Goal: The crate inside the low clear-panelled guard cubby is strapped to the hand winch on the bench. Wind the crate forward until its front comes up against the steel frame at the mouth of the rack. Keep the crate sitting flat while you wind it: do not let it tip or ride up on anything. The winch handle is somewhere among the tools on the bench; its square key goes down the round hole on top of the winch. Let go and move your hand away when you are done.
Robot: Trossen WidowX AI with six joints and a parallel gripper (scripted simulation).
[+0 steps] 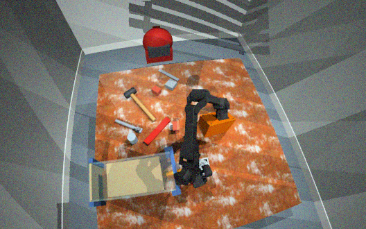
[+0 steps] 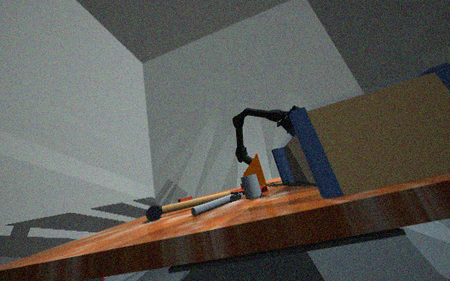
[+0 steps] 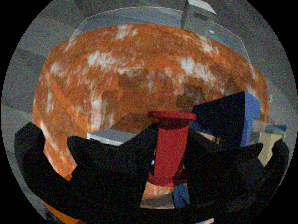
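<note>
The red-knobbed winch handle is 3 cm behind my gripper tip, 4 cm to the right of it and 3 cm below it. Also, from my gripper tip: red knob 2 cm to the right; blue steel frame 8 cm ahead, 8 cm to the right, 3 cm below; winch 9 cm behind, 9 cm to the right, 10 cm below.
</note>
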